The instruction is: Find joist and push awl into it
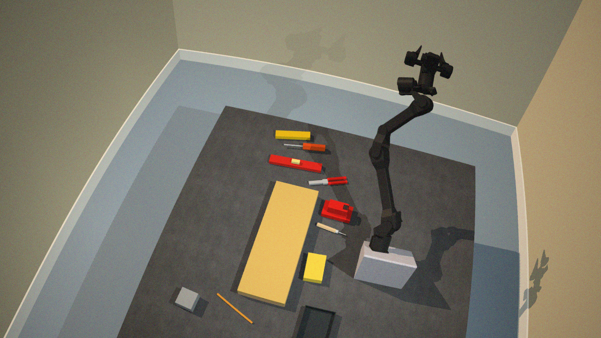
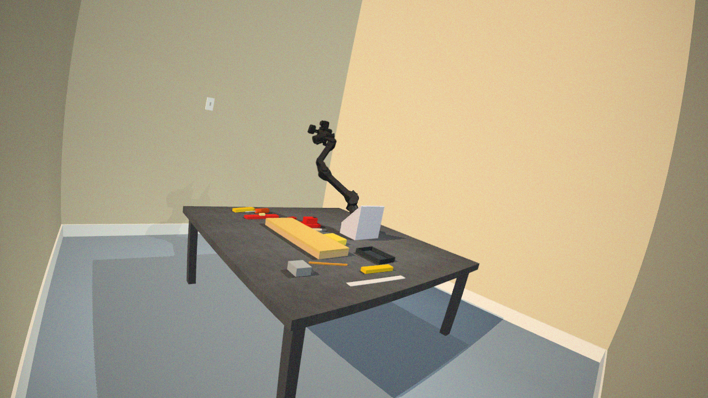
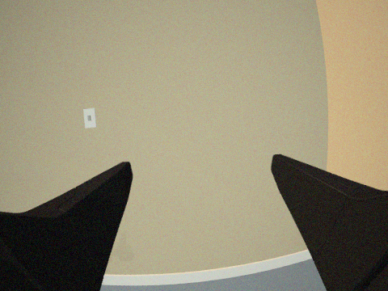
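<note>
The red stud finder lies 570 mm below my gripper tip, 390 mm to the left of it and 260 mm ahead of it. From my gripper tip the other things lie so: square indicator 560 mm below, 390 mm to the left, 250 mm ahead; awl 610 mm below, 480 mm to the left, 280 mm ahead; red level 600 mm below, 480 mm ahead, 170 mm to the left.
</note>
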